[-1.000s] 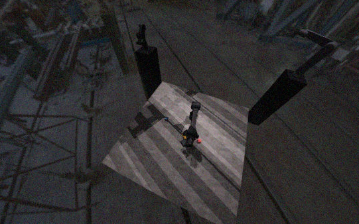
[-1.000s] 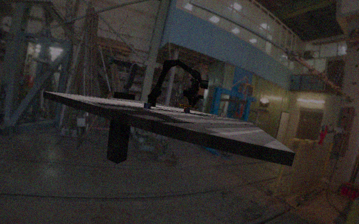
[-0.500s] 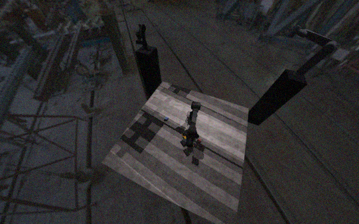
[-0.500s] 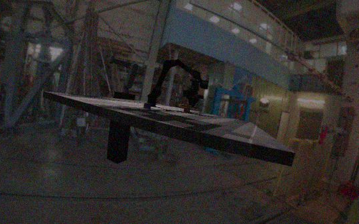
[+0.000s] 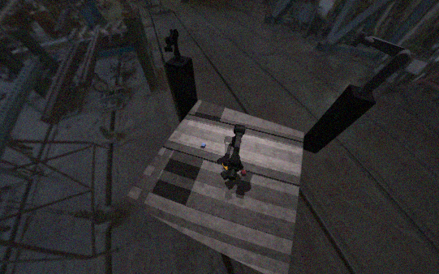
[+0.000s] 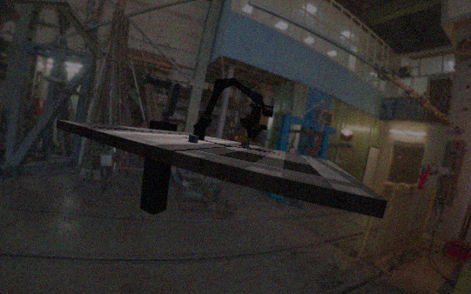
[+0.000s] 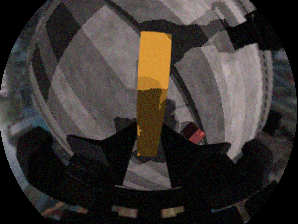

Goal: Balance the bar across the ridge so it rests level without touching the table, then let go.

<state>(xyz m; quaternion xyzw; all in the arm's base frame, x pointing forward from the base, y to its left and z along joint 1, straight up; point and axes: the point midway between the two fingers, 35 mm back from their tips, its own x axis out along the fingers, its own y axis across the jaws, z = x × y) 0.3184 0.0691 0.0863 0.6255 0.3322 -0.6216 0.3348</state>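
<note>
Right now my gripper tip is 20 mm past the bar and 20 mm to the left of it. Round my gripper tip: small blue block: 180 mm behind, 350 mm to the right, 40 mm below; then small red block: 70 mm behind, 90 mm to the left, 40 mm below.
</note>
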